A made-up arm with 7 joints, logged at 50 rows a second.
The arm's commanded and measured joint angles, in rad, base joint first. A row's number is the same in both.
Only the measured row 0 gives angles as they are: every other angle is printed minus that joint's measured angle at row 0.
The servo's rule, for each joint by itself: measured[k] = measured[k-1] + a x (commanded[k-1-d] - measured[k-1]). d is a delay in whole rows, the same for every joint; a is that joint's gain. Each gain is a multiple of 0.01, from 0.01 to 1. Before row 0 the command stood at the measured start. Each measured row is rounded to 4 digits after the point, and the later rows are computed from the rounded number. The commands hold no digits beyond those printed.
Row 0, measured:
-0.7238 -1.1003 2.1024 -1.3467 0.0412 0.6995 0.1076
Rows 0 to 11, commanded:
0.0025 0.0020 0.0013 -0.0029 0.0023 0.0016 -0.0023
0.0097 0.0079 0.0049 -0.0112 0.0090 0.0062 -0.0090
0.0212 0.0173 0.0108 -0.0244 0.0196 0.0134 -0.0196
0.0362 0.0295 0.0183 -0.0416 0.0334 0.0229 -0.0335
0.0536 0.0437 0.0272 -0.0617 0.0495 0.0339 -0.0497
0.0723 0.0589 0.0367 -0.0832 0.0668 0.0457 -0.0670
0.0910 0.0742 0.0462 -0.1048 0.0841 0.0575 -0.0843
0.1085 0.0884 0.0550 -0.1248 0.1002 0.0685 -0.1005
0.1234 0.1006 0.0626 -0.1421 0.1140 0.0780 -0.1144
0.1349 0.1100 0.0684 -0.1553 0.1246 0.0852 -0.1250
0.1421 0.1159 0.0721 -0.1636 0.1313 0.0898 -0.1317
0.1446 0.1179 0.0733 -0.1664 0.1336 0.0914 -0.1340
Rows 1 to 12, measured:
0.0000 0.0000 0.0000 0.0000 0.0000 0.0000 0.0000
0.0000 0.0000 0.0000 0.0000 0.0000 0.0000 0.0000
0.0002 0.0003 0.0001 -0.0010 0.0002 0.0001 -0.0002
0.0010 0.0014 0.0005 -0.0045 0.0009 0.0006 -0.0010
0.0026 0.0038 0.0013 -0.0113 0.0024 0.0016 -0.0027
0.0053 0.0077 0.0027 -0.0216 0.0049 0.0033 -0.0055
0.0092 0.0131 0.0047 -0.0352 0.0085 0.0057 -0.0095
0.0142 0.0200 0.0073 -0.0515 0.0132 0.0089 -0.0147
0.0203 0.0281 0.0104 -0.0696 0.0189 0.0128 -0.0210
0.0274 0.0371 0.0140 -0.0884 0.0254 0.0173 -0.0282
0.0351 0.0466 0.0179 -0.1067 0.0325 0.0222 -0.0360
0.0431 0.0561 0.0219 -0.1232 0.0399 0.0272 -0.0440
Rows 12 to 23, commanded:
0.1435 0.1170 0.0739 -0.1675 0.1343 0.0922 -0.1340
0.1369 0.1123 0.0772 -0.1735 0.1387 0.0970 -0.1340
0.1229 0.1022 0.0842 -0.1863 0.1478 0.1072 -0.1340
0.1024 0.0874 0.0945 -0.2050 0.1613 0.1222 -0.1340
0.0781 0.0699 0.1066 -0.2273 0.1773 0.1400 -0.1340
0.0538 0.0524 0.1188 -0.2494 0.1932 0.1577 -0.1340
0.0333 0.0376 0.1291 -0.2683 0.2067 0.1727 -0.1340
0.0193 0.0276 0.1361 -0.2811 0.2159 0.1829 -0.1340
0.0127 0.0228 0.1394 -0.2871 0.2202 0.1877 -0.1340
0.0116 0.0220 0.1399 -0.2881 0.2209 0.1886 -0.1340
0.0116 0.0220 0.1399 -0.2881 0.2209 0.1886 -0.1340
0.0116 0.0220 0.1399 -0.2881 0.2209 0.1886 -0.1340
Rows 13 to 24, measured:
0.0510 0.0651 0.0259 -0.1369 0.0472 0.0322 -0.0519
0.0585 0.0730 0.0297 -0.1469 0.0541 0.0369 -0.0593
0.0653 0.0796 0.0332 -0.1539 0.0605 0.0413 -0.0660
0.0710 0.0845 0.0367 -0.1606 0.0668 0.0458 -0.0721
0.0752 0.0872 0.0405 -0.1693 0.0733 0.0507 -0.0777
0.0774 0.0872 0.0448 -0.1814 0.0803 0.0564 -0.0828
0.0775 0.0846 0.0497 -0.1970 0.0881 0.0631 -0.0874
0.0756 0.0798 0.0552 -0.2148 0.0965 0.0707 -0.0916
0.0722 0.0735 0.0611 -0.2330 0.1053 0.0789 -0.0954
0.0680 0.0666 0.0671 -0.2494 0.1141 0.0872 -0.0989
0.0636 0.0600 0.0729 -0.2622 0.1226 0.0952 -0.1021
0.0594 0.0543 0.0783 -0.2710 0.1305 0.1027 -0.1050

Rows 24 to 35, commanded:
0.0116 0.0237 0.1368 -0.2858 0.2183 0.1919 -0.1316
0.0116 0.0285 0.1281 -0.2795 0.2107 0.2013 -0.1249
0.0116 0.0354 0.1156 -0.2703 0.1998 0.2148 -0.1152
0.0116 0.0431 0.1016 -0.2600 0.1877 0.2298 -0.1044
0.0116 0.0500 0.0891 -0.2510 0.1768 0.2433 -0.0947
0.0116 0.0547 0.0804 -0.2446 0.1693 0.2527 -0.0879
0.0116 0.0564 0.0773 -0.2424 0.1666 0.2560 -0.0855
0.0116 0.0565 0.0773 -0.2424 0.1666 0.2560 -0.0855
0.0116 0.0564 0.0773 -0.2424 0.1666 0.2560 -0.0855
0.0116 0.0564 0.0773 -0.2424 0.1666 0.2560 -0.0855
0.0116 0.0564 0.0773 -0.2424 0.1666 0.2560 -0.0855
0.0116 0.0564 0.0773 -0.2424 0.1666 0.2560 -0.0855
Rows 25 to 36, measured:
0.0556 0.0495 0.0832 -0.2768 0.1377 0.1096 -0.1076
0.0521 0.0454 0.0877 -0.2806 0.1444 0.1159 -0.1100
0.0489 0.0421 0.0916 -0.2824 0.1503 0.1220 -0.1119
0.0459 0.0401 0.0945 -0.2814 0.1551 0.1283 -0.1131
0.0432 0.0394 0.0962 -0.2776 0.1587 0.1352 -0.1133
0.0407 0.0400 0.0966 -0.2716 0.1610 0.1428 -0.1125
0.0384 0.0415 0.0960 -0.2646 0.1623 0.1508 -0.1109
0.0363 0.0435 0.0948 -0.2578 0.1629 0.1590 -0.1088
0.0343 0.0454 0.0934 -0.2526 0.1632 0.1668 -0.1067
0.0325 0.0471 0.0921 -0.2491 0.1635 0.1739 -0.1048
0.0308 0.0485 0.0909 -0.2468 0.1637 0.1805 -0.1031
0.0293 0.0497 0.0898 -0.2453 0.1639 0.1865 -0.1015

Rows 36 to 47, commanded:
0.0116 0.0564 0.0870 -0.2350 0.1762 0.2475 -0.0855
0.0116 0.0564 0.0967 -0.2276 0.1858 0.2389 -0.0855
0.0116 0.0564 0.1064 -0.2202 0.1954 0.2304 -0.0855
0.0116 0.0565 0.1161 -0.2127 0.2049 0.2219 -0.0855
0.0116 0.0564 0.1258 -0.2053 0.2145 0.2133 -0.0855
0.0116 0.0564 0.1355 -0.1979 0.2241 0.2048 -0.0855
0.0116 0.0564 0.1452 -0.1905 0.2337 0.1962 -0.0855
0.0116 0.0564 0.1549 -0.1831 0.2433 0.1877 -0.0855
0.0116 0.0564 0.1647 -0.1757 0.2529 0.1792 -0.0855
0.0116 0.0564 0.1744 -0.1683 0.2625 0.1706 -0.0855
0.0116 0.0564 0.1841 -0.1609 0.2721 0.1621 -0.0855
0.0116 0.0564 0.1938 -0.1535 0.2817 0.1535 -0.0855
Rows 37 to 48, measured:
0.0279 0.0507 0.0888 -0.2443 0.1641 0.1921 -0.1001
0.0266 0.0516 0.0879 -0.2437 0.1643 0.1972 -0.0988
0.0254 0.0523 0.0878 -0.2407 0.1653 0.2012 -0.0976
0.0243 0.0529 0.0885 -0.2362 0.1669 0.2042 -0.0965
0.0233 0.0534 0.0899 -0.2308 0.1692 0.2063 -0.0955
0.0224 0.0539 0.0920 -0.2246 0.1721 0.2075 -0.0946
0.0215 0.0543 0.0947 -0.2180 0.1755 0.2080 -0.0938
0.0207 0.0546 0.0980 -0.2112 0.1794 0.2077 -0.0931
0.0200 0.0549 0.1018 -0.2042 0.1837 0.2068 -0.0924
0.0193 0.0551 0.1060 -0.1970 0.1885 0.2053 -0.0918
0.0187 0.0553 0.1107 -0.1898 0.1937 0.2032 -0.0912
0.0181 0.0555 0.1158 -0.1825 0.1992 0.2006 -0.0907

